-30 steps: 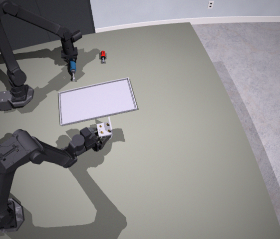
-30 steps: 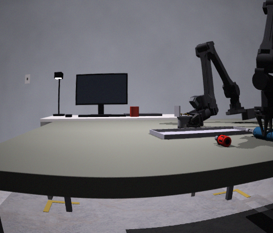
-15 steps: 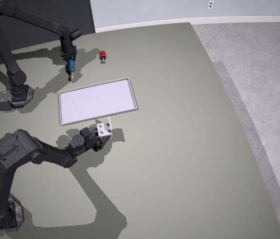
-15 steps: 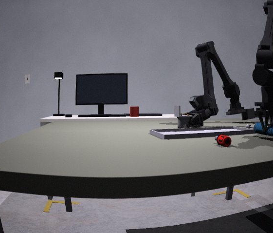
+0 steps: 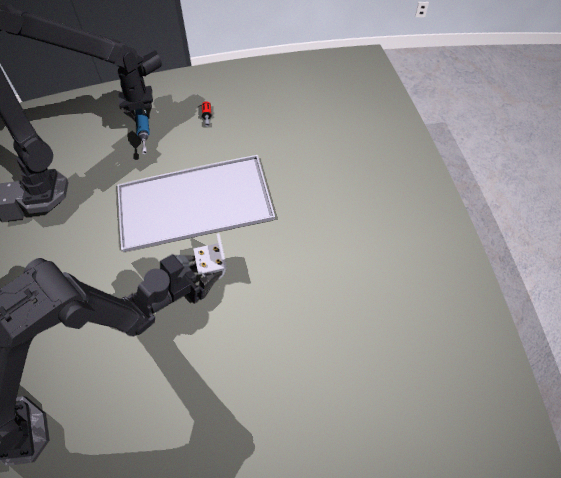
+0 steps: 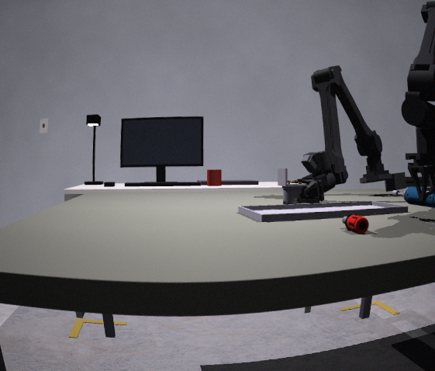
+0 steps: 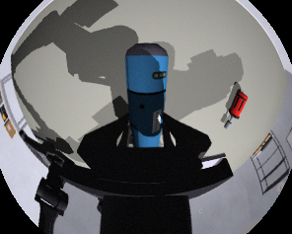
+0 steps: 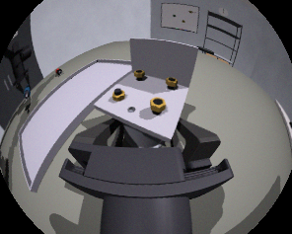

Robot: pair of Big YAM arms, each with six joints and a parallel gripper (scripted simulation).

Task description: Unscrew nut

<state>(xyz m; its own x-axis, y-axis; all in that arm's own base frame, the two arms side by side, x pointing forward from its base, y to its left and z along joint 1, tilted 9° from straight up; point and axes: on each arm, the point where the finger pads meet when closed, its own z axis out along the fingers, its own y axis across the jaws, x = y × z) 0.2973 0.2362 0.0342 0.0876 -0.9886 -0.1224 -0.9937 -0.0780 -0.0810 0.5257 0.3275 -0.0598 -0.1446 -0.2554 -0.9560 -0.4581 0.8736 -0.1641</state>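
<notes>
My right hand is 50 mm below the bracket. From my right hand the other things lie so: socket tip 180 mm behind, 390 mm to the left, 30 mm above; short red-handled tool 10 mm ahead, 540 mm to the left, 10 mm below; shallow white tray 50 mm behind, 210 mm to the left, 20 mm below.
</notes>
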